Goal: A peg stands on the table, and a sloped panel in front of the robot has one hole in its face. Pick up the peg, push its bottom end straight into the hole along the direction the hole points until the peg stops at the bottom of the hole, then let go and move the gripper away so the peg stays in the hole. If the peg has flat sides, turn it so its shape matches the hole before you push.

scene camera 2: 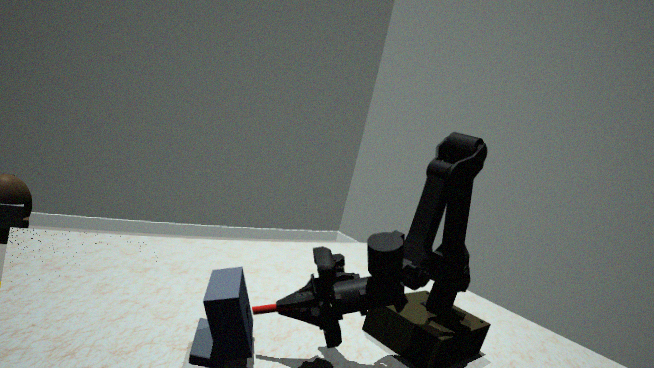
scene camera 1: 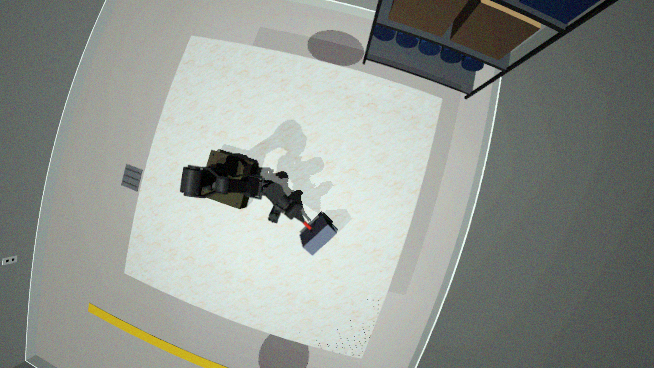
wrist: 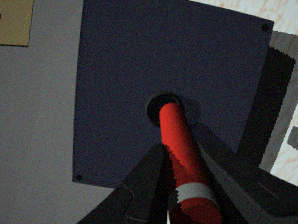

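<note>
Gripper carries a red round peg. Wrist view also shows the gripper. Sloped panel visible too.
</note>
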